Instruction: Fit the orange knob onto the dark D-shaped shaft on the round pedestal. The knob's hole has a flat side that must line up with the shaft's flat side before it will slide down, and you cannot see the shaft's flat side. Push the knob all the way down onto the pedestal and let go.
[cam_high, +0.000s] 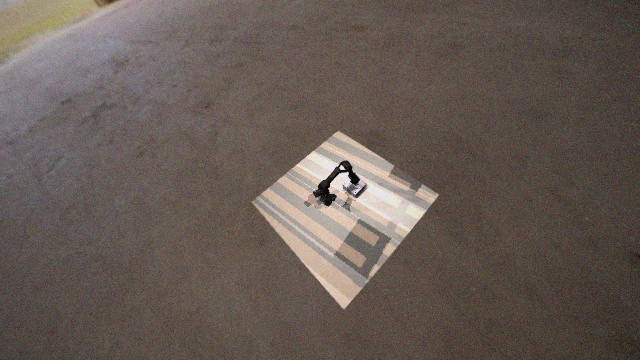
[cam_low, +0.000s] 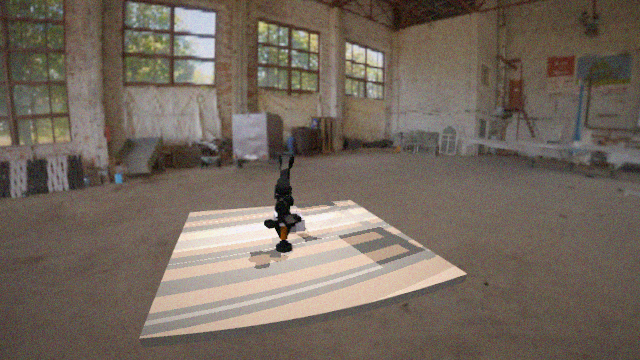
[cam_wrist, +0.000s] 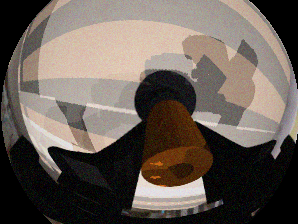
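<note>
The orange knob lies 2 cm above my gripper tip. From my gripper tip the other things lie so: dark round pedestal 4 cm below.
</note>
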